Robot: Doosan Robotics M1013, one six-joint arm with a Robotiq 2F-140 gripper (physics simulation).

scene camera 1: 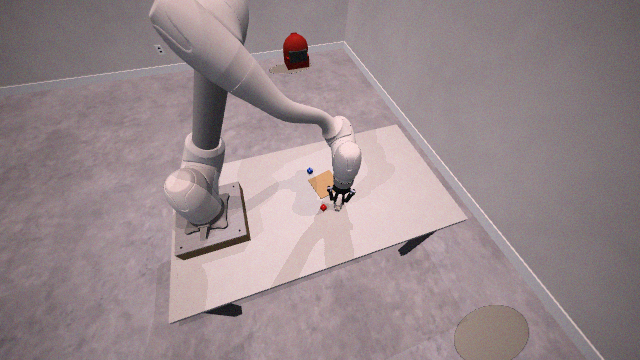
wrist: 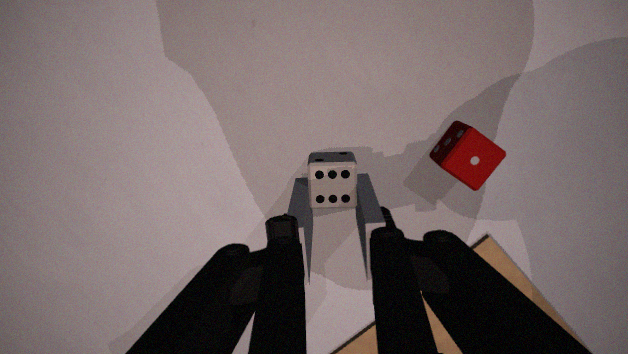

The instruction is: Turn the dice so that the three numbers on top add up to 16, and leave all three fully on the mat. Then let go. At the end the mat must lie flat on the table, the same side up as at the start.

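Pixels of known places: gripper, fingertip midpoint: [scene camera 1: 337, 206] [wrist: 333, 198]; arm's base at its link origin: [scene camera 1: 208, 213].
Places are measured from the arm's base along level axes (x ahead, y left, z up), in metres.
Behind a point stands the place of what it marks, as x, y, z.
Note:
My gripper [scene camera 1: 338, 205] {0.616, -0.035, -0.072} [wrist: 333, 198] {0.616, -0.035, -0.072} is shut on the white die [wrist: 332, 186] {0.612, -0.048, -0.053}, with one finger pad against each side. The white die shows six pips on top and two on the side at the upper edge of the wrist view. The red die [scene camera 1: 323, 207] {0.540, -0.037, -0.053} [wrist: 474, 159] {0.541, -0.033, -0.053} sits turned on the table beside the gripper, apart from it, with one pip on top and three on a side. The blue die [scene camera 1: 310, 171] {0.511, 0.199, -0.056} is off the mat's far left corner; its pips are too small to read. The tan mat [scene camera 1: 321, 184] {0.559, 0.113, -0.074} [wrist: 502, 260] {0.537, 0.044, -0.074} lies flat, partly hidden by the arm and fingers.
The white table [scene camera 1: 400, 200] {0.958, -0.056, -0.078} carries the robot's base plate [scene camera 1: 235, 205] {0.121, 0.020, 0.001} at the left. The arm reaches over the table from there and casts shadows around the dice. A red helmet-like object [scene camera 1: 295, 47] stands on the floor by the far wall.

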